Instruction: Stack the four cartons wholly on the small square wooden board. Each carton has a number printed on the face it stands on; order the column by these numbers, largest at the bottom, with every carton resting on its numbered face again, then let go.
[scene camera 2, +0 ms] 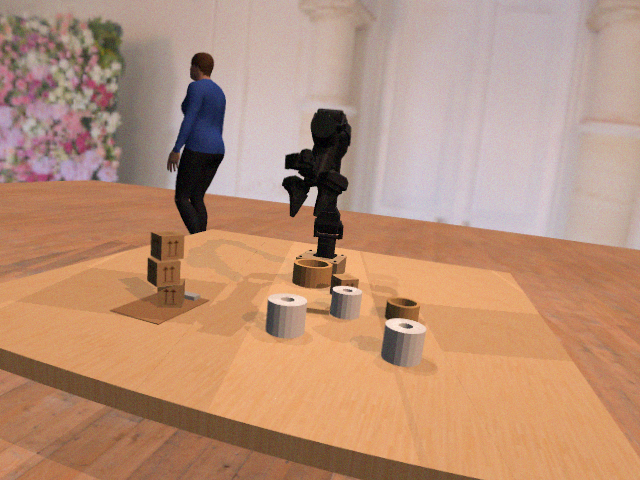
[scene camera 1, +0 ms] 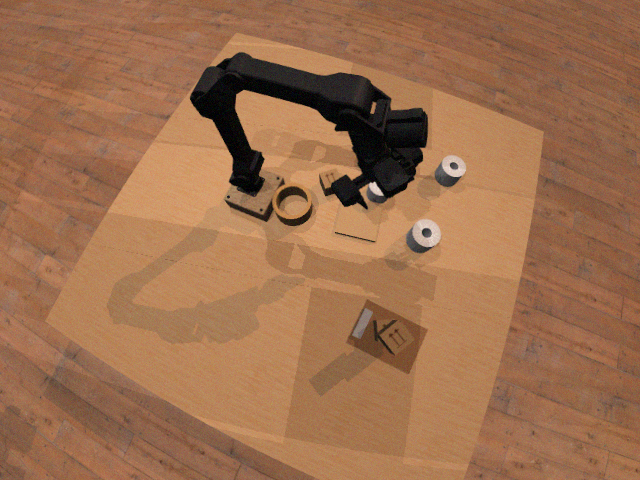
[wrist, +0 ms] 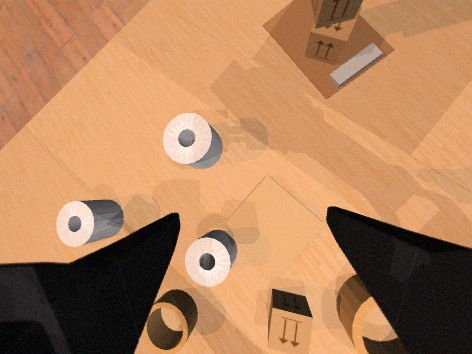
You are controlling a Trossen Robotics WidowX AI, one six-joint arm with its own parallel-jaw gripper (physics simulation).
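Note:
The small square wooden board lies bare on the table, pale and thin. Three cartons stand in an uneven column on a brown sheet: the top carton, the middle carton and the bottom carton. The middle carton is offset over the bottom one. The fourth carton stands on the table near the board. No printed numbers show. My gripper is open and empty, high above the board area. In scene camera 1 the arm partly hides the board.
The brown sheet also bears a grey bar. Three white rolls stand around the board. A large ring stands by the arm's base, a smaller ring farther off.

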